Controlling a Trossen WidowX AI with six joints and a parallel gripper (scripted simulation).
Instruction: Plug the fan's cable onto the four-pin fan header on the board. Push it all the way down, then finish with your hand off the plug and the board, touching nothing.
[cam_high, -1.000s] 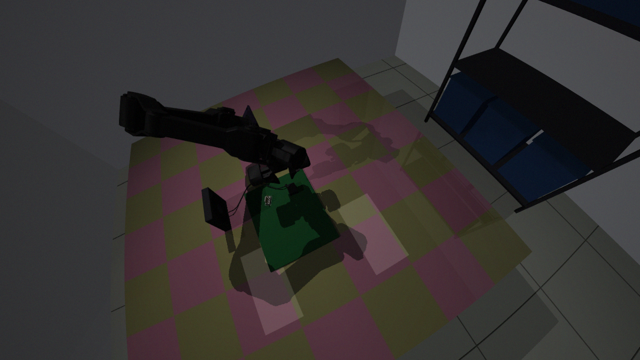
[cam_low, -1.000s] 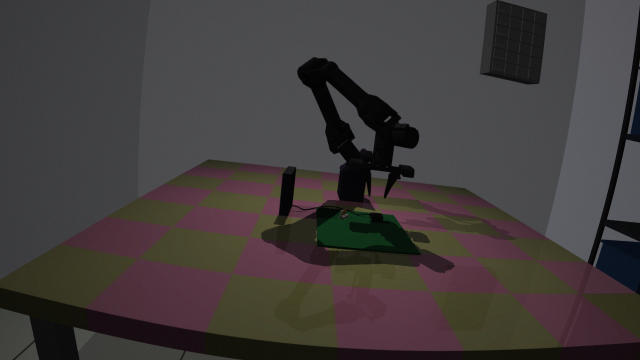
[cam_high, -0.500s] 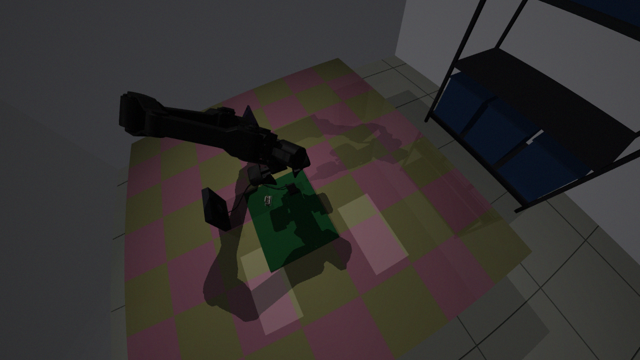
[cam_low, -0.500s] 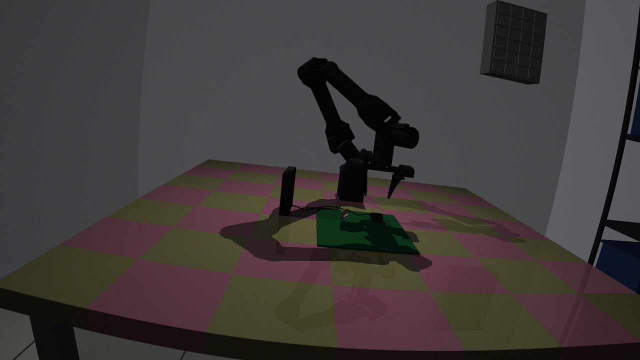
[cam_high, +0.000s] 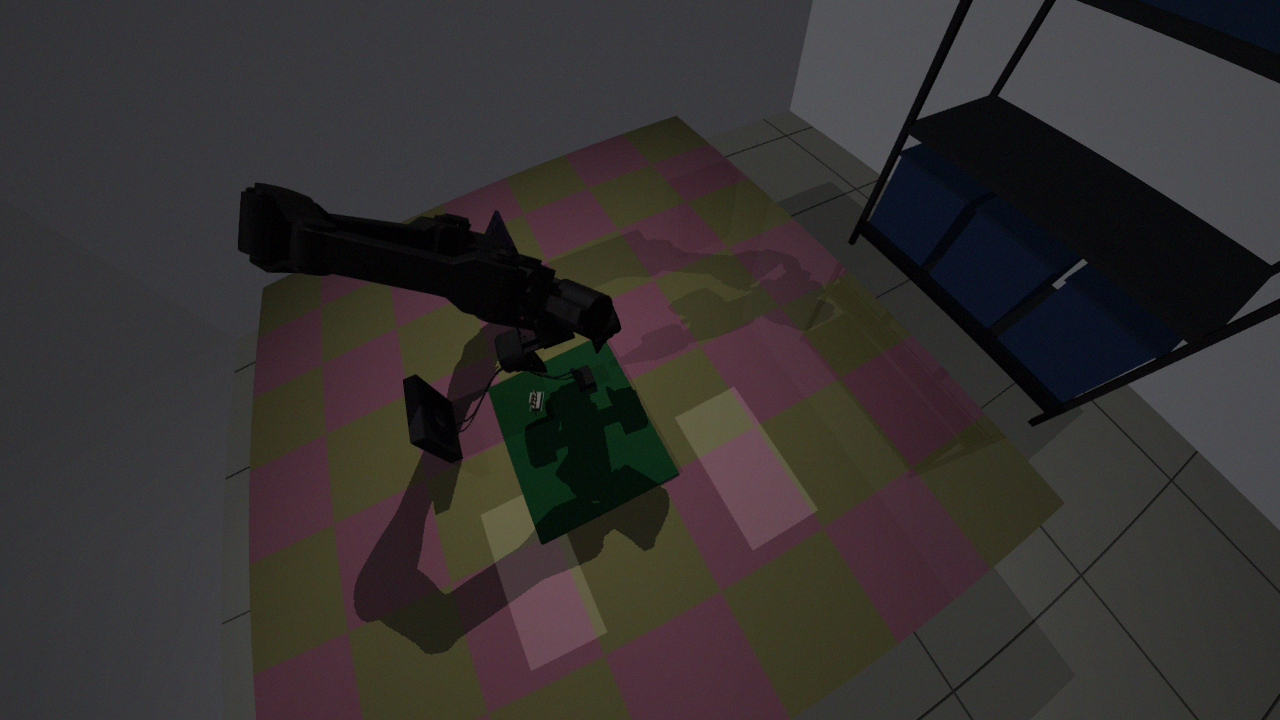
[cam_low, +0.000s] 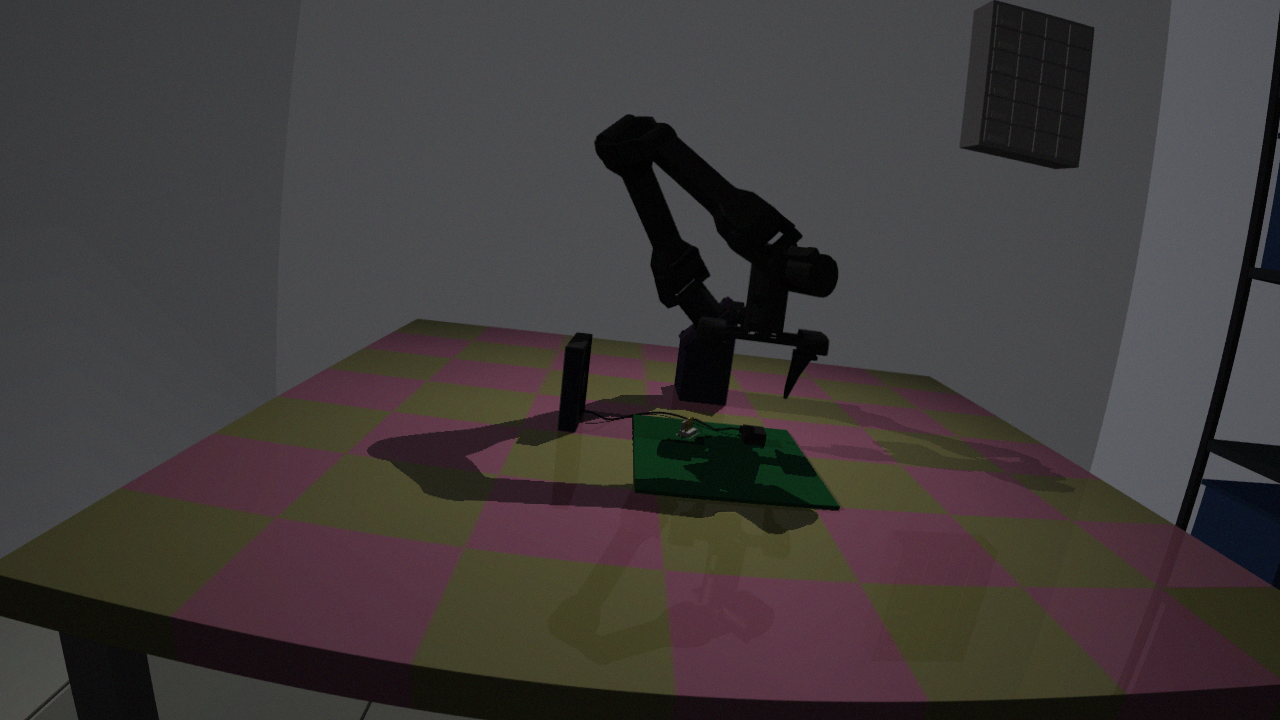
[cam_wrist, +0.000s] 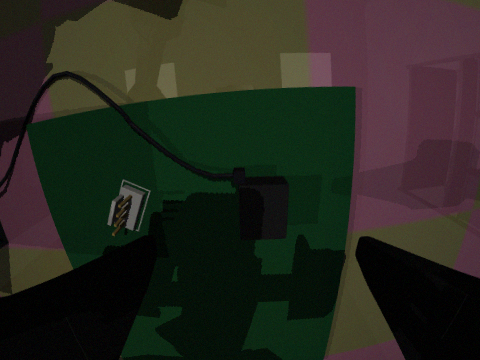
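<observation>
The dark fan plug lies 10 mm ahead of my gripper tip, 10 mm to the left of it and 60 mm below it. Also, from my gripper tip: black cable 20 mm to the right, 60 mm below; then green board 80 mm ahead, 50 mm to the right, 80 mm below; then fan 40 mm behind, 250 mm to the right, 10 mm below.
</observation>
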